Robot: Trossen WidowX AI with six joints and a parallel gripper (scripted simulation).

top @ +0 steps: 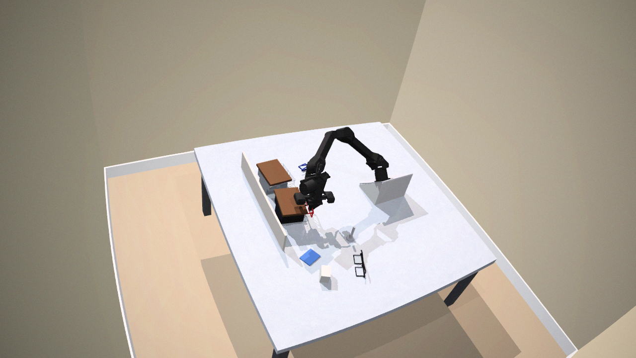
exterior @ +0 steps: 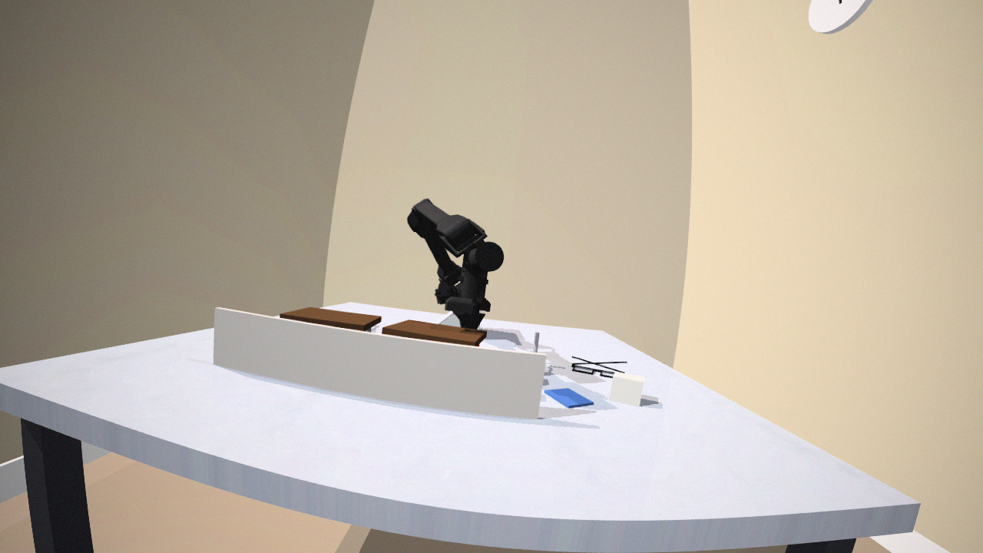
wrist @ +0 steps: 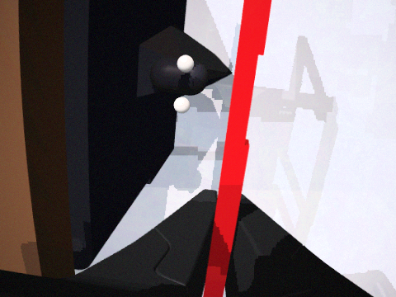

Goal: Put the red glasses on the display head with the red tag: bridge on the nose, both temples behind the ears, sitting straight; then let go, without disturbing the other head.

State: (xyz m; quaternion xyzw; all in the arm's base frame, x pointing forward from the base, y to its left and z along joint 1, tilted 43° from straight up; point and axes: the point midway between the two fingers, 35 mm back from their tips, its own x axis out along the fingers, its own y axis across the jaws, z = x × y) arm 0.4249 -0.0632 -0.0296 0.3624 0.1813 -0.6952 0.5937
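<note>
My gripper tip is 5 cm to the left of the dark head, 5 cm short of it and 1 cm above it. Also, from my gripper tip: blue card 20 cm to the left, 12 cm ahead, 6 cm below; long white panel 19 cm to the right, 17 cm ahead, 1 cm below; grey peg stand 19 cm to the left, 12 cm behind, 4 cm below.
</note>
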